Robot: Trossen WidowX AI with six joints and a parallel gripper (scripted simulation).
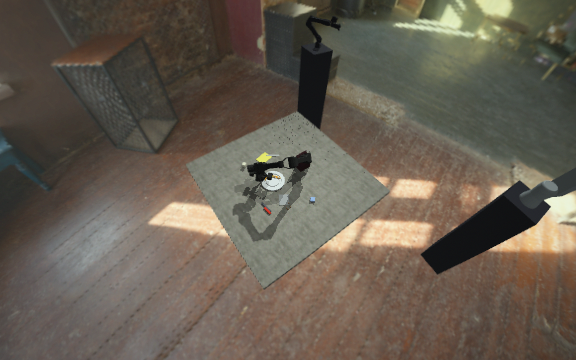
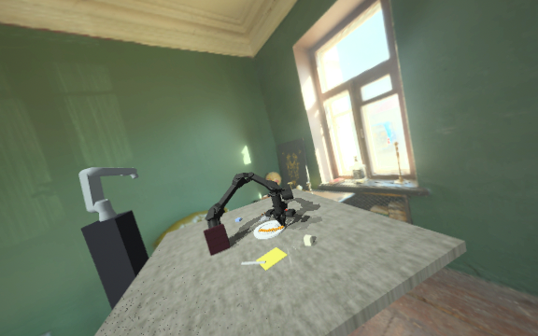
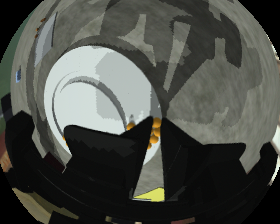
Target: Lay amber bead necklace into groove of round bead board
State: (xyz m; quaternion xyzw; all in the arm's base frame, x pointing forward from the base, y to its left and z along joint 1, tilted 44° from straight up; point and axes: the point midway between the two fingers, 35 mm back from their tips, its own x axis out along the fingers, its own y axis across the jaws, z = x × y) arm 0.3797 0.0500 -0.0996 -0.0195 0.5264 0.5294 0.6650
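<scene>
The board is 80 mm behind my gripper tip, 40 mm to the left of it and 10 mm below it. Round my gripper tip: grey square: 250 mm to the left, 70 mm behind, 10 mm below; then small white cube: 230 mm to the right, 60 mm ahead; then yellow card: 220 mm to the right, 130 mm behind, 10 mm below.
</scene>
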